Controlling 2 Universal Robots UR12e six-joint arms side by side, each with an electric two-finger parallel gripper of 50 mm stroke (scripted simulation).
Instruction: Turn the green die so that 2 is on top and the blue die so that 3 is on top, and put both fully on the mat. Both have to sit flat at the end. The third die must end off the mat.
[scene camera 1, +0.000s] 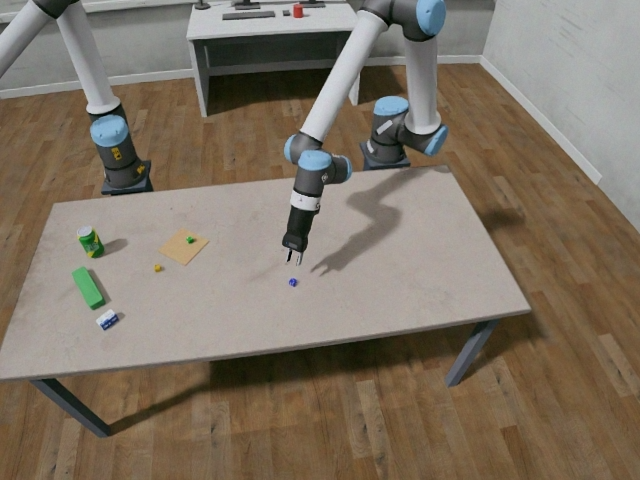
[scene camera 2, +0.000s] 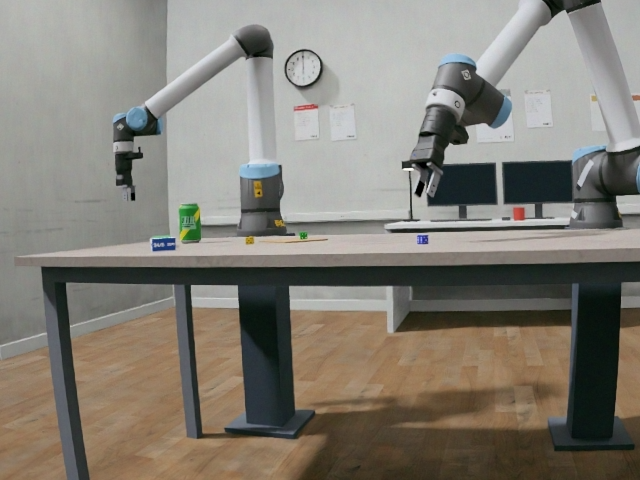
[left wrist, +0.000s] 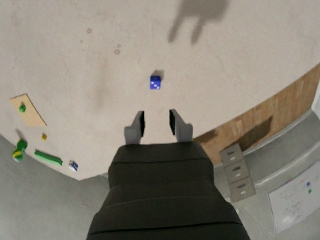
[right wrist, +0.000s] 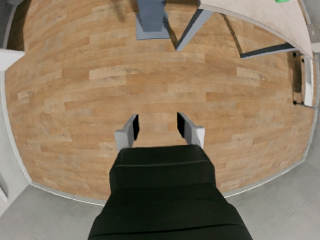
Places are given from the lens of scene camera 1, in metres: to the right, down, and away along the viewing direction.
my left gripper (scene camera 1: 293, 263): -0.09, 0.08, 1.36
tan mat (scene camera 1: 177, 248): -0.54, 0.03, 1.54
